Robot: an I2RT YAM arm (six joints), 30 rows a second.
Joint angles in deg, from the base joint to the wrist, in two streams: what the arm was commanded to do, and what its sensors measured. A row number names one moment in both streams.
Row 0, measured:
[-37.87 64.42 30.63 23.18 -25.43 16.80]
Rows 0 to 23, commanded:
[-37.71 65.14 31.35 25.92 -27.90 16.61]
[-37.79 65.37 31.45 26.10 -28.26 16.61]
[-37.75 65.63 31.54 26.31 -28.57 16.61]
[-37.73 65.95 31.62 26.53 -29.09 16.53]
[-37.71 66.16 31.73 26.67 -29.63 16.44]
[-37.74 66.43 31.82 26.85 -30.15 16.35]
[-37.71 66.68 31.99 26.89 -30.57 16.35]
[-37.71 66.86 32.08 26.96 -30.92 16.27]
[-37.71 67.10 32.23 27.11 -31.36 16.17]
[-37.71 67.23 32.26 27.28 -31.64 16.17]
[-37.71 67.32 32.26 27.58 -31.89 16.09]
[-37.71 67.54 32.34 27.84 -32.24 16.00]
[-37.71 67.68 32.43 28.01 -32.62 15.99]
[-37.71 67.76 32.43 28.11 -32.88 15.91]
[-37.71 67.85 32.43 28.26 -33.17 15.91]
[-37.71 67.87 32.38 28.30 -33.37 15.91]
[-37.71 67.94 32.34 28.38 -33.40 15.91]
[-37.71 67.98 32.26 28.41 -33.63 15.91]
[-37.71 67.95 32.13 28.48 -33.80 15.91]
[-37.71 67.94 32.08 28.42 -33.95 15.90]
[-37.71 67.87 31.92 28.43 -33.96 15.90]
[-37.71 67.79 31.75 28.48 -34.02 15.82]
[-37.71 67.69 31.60 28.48 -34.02 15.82]
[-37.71 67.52 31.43 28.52 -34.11 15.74]
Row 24, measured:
[-37.76 67.88 31.73 26.46 -33.04 16.38]
